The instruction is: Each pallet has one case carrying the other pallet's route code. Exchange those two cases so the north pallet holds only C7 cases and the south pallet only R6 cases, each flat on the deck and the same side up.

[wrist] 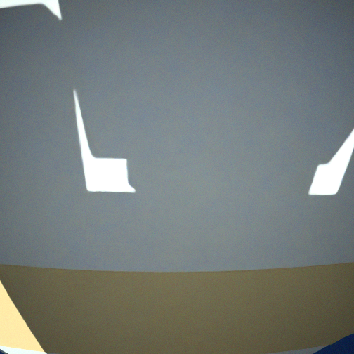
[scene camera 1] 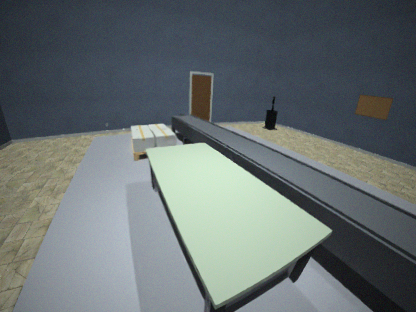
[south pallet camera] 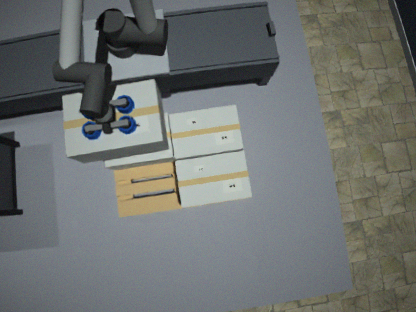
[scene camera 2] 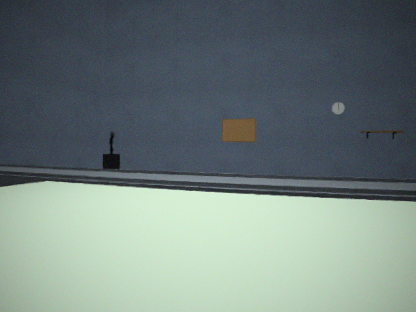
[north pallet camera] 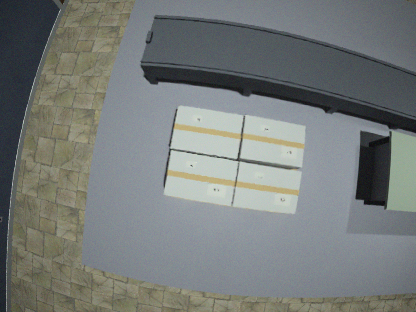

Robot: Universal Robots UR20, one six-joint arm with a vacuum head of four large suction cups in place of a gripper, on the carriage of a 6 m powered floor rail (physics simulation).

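Seen in the pictures: arm's base, link origin: (south pallet camera: 124, 45).
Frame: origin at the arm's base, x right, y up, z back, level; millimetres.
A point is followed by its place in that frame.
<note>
My vacuum gripper (south pallet camera: 107, 119) {x -9, y 555, z -810 mm} is shut on a white case (south pallet camera: 147, 122) {x -230, y 580, z -866 mm} with an orange tape band, held roughly level above the back left of the south pallet (south pallet camera: 127, 209) {x 209, y -426, z -1341 mm}. In the wrist view the held case's top (wrist: 200, 125) fills the picture. Beneath it, a back left case (south pallet camera: 145, 159) {x -52, y -171, z -955 mm} is mostly hidden. Two cases fill the right side, back (south pallet camera: 205, 117) {x -591, y -171, z -669 mm} and front (south pallet camera: 210, 167) {x -575, y -171, z -1093 mm}; their labels look like R6. The front left deck is bare. The north pallet (scene camera 1: 140, 156) {x 4024, y -497, z -1349 mm} bears two rows of two cases, including a front left one (north pallet camera: 195, 187) {x 4957, y -171, z -1296 mm}; codes are too blurred to read surely.
The dark floor rail (scene camera 1: 280, 160) (north pallet camera: 225, 45) (south pallet camera: 220, 40) runs behind both pallets. My arm's light carriage plate (south pallet camera: 145, 66) {x -159, y -1, z -220 mm} is on it behind the south pallet. A pale green table (scene camera 1: 220, 210) {x 1748, y -40, z -1011 mm} (scene camera 2: 210, 240) {x 2050, y -40, z -1023 mm} (north pallet camera: 405, 175) {x 2848, y -40, z -935 mm} stands between the pallets.
</note>
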